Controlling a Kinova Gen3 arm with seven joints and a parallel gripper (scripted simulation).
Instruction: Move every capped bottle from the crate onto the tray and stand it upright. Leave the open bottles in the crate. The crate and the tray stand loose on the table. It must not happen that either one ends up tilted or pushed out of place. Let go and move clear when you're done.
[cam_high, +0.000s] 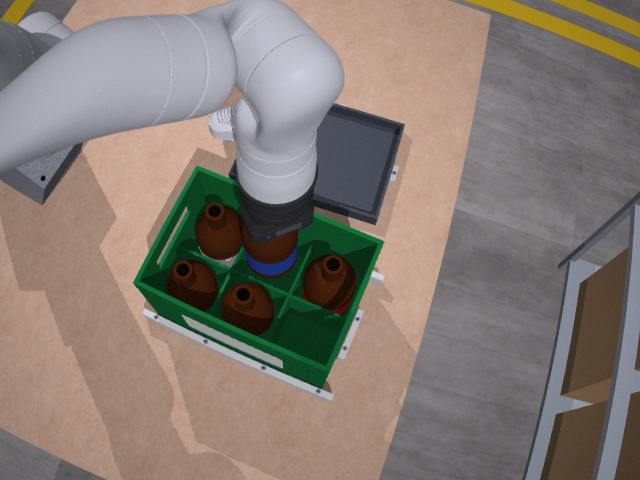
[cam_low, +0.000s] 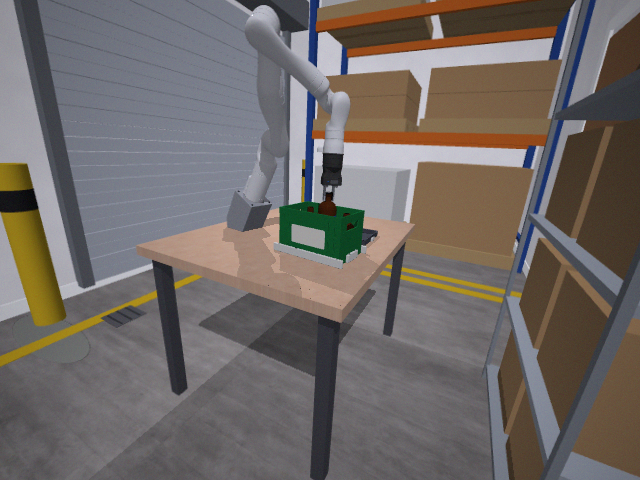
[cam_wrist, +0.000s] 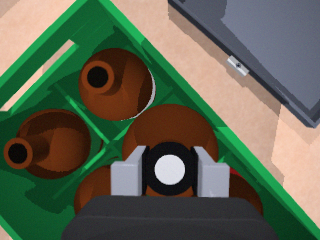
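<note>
Right now my hand is 60 mm above the capped bottle. From my hand the other things lie so: dark grey tray: 220 mm to the left, 200 mm below, 20 mm ahead; then green crate: 130 mm below, 50 mm to the right.
</note>
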